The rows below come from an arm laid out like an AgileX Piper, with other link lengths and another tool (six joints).
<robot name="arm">
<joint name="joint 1" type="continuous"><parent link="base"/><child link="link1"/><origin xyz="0 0 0.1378" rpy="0 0 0"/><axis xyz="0 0 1"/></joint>
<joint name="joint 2" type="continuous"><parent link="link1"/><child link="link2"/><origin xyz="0 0 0" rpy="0 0 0"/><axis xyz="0 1 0"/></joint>
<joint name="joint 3" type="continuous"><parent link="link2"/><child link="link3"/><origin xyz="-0.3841 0 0.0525" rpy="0 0 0"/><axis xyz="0 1 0"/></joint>
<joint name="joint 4" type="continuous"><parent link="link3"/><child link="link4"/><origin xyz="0.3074 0 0.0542" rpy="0 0 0"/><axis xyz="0.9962 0 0.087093"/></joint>
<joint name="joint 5" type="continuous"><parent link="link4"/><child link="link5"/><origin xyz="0 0 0" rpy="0 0 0"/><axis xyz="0 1 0"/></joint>
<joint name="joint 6" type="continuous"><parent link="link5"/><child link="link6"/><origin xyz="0.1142 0 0.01" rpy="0 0 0"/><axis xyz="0.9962 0 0.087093"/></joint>
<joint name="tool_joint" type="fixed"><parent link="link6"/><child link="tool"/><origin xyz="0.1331 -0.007 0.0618" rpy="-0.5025 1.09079 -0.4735"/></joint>
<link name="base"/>
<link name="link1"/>
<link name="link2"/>
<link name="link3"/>
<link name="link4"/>
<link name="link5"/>
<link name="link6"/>
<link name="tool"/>
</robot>
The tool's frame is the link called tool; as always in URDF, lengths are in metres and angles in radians. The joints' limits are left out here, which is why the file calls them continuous.
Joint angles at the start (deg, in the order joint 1, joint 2, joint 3, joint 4, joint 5, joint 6):
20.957, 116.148, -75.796, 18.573, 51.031, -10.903
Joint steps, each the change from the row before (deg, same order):
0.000, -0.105, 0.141, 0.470, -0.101, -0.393
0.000, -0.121, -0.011, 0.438, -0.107, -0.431
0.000, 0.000, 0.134, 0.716, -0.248, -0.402
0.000, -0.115, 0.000, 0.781, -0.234, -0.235
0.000, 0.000, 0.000, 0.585, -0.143, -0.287
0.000, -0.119, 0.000, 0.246, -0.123, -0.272
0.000, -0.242, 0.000, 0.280, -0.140, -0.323
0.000, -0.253, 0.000, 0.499, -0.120, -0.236
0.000, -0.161, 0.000, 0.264, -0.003, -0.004
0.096, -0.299, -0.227, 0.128, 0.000, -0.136
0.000, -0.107, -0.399, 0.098, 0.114, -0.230
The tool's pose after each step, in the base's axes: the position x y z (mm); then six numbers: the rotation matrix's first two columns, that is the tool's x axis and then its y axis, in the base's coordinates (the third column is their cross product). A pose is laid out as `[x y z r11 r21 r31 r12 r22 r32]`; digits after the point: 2 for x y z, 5 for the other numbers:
[500.29 252.00 61.20 -0.78910 -0.41398 -0.45381 -0.55189 0.80219 0.22785]
[500.70 253.68 63.01 -0.78643 -0.41261 -0.45964 -0.55460 0.79930 0.23138]
[500.55 255.71 63.15 -0.78702 -0.40696 -0.46367 -0.55331 0.79803 0.23874]
[501.38 258.13 65.25 -0.78770 -0.39745 -0.47070 -0.54993 0.79802 0.24645]
[501.75 259.97 65.99 -0.78802 -0.39215 -0.47460 -0.54867 0.79702 0.25245]
[502.29 260.94 67.58 -0.78549 -0.39120 -0.47955 -0.55083 0.79516 0.25357]
[503.02 262.08 70.45 -0.78161 -0.38995 -0.48685 -0.55393 0.79276 0.25433]
[503.61 263.72 73.60 -0.77990 -0.38446 -0.49391 -0.55382 0.79154 0.25836]
[503.71 264.48 75.44 -0.78022 -0.38020 -0.49670 -0.55213 0.79178 0.26123]
[504.93 266.43 79.97 -0.77486 -0.37978 -0.50534 -0.55650 0.78901 0.26034]
[506.94 267.84 83.57 -0.76987 -0.38037 -0.51247 -0.56111 0.78599 0.25957]

